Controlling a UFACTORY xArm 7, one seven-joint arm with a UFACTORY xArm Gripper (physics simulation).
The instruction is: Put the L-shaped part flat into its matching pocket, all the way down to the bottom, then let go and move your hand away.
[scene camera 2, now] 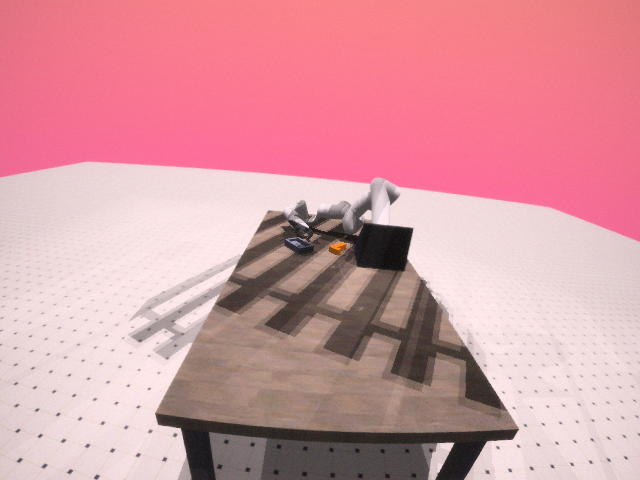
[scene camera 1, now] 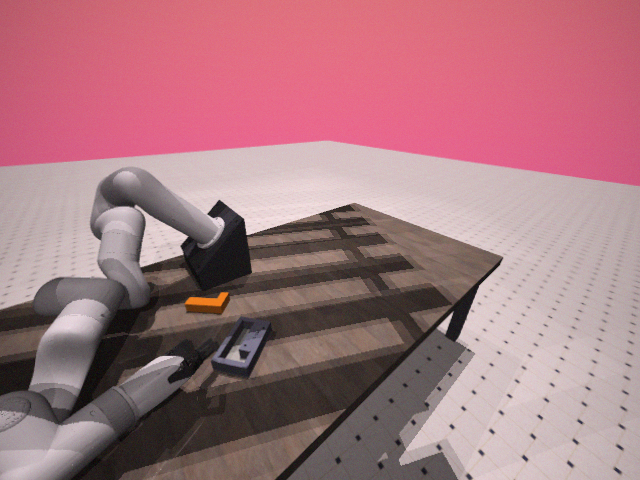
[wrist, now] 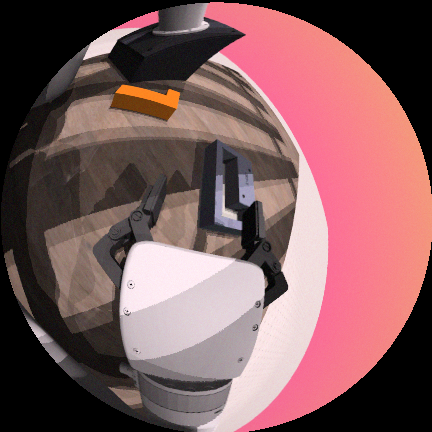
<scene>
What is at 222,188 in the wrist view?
A pocket block.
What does the orange L-shaped part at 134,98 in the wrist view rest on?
The table.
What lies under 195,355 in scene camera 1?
The gripper.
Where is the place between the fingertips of the gripper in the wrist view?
At 208,195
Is the gripper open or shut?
Open.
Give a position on a pocket block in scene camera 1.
238,354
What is the gripper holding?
Nothing.
</scene>
